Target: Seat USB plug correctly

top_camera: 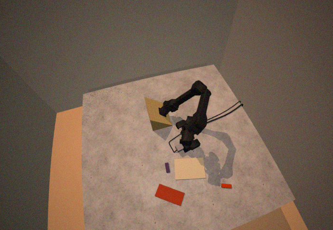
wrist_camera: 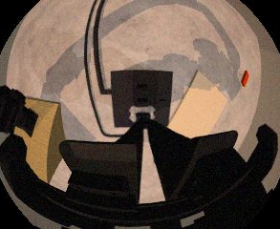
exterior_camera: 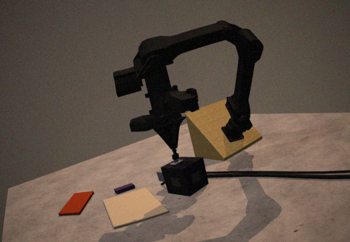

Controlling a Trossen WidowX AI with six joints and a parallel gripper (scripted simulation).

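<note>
Now: gripper tip 20 mm above the black USB plug. The rest, counted from my gripper tip: red plate 290 mm ahead, 150 mm to the right, 110 mm below; then purple block 130 mm ahead, 140 mm to the right, 110 mm below; then cream tile 150 mm ahead, 110 mm below.
</note>
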